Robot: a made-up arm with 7 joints. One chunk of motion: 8 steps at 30 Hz.
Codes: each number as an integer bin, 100 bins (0 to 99) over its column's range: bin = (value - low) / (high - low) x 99, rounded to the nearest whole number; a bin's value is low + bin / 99 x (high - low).
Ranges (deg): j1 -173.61..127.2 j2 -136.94..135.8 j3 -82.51..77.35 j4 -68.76..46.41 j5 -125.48..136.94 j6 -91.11..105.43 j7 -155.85..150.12
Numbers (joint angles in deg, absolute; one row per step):
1: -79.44 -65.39 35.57 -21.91 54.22 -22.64 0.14
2: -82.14 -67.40 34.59 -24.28 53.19 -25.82 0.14
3: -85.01 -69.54 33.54 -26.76 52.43 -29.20 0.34
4: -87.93 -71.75 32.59 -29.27 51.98 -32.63 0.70
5: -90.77 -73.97 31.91 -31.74 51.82 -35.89 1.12
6: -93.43 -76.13 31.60 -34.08 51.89 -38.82 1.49
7: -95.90 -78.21 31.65 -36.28 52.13 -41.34 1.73
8: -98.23 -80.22 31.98 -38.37 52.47 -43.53 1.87
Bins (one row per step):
1: 31 26 73 40 68 34 50
2: 30 25 73 38 67 33 50
3: 29 24 72 36 67 31 51
4: 28 24 71 34 67 29 51
5: 27 23 71 32 67 28 51
6: 26 22 71 30 67 26 51
7: 26 21 71 28 67 25 51
8: 25 21 71 26 67 24 51

